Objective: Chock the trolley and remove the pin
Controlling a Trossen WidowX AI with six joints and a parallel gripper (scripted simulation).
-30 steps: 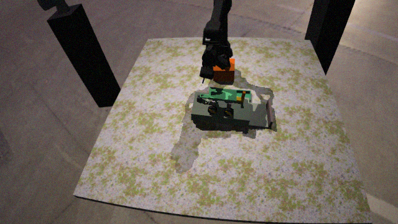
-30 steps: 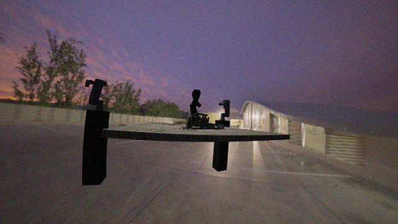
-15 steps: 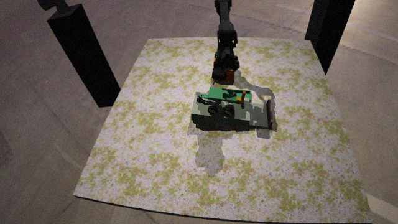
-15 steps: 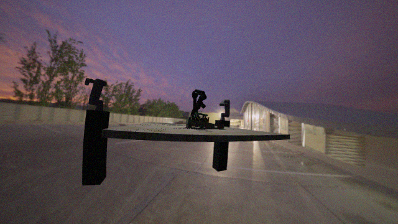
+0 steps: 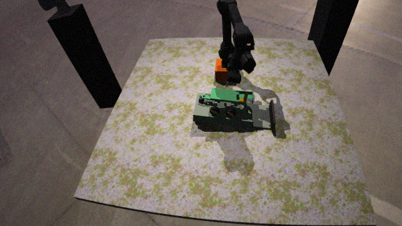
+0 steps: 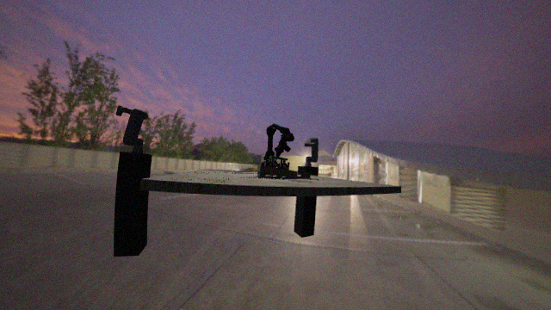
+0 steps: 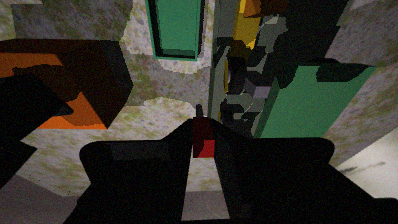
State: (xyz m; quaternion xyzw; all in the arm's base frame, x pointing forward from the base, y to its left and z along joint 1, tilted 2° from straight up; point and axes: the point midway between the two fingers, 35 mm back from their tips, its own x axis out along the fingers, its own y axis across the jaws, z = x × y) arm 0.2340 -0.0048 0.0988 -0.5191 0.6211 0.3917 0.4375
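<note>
Right now the green tray is 20 mm behind my gripper tip, 80 mm to the left of it and 160 mm below it. The rest, counted from my gripper tip: yellow chock 60 mm ahead, 50 mm to the left, 70 mm below; red-headed stop pin right at my gripper tip; green trolley 100 mm ahead, 40 mm to the right, 50 mm below.
</note>
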